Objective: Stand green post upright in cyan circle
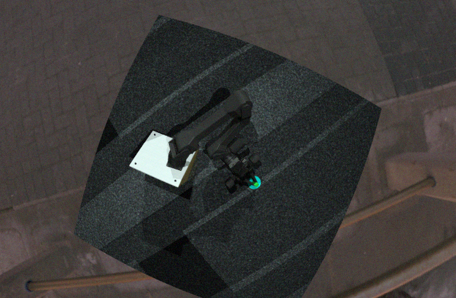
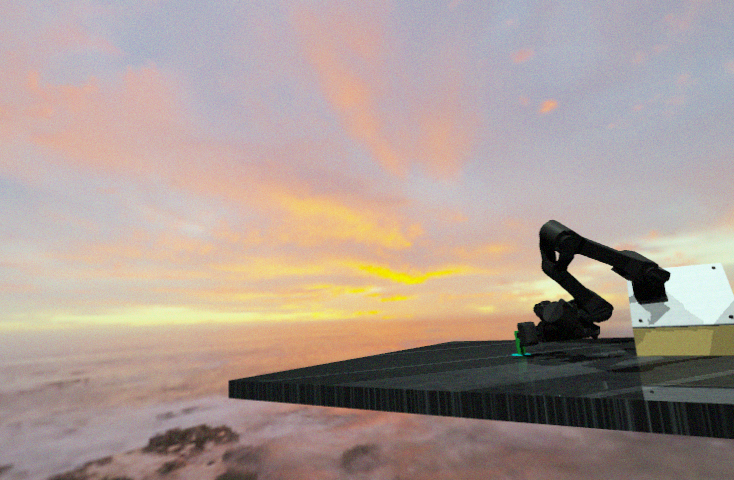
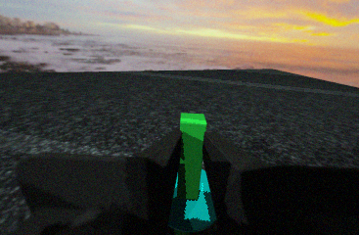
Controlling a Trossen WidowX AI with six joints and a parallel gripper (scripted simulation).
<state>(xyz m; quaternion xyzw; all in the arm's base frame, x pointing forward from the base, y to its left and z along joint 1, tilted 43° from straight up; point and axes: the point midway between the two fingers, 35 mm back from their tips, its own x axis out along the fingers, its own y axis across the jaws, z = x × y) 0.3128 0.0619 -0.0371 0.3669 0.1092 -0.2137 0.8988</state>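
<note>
Right now my gripper tip is 20 mm above the green post. From my gripper tip the other things lie so: cyan circle: 60 mm below.
</note>
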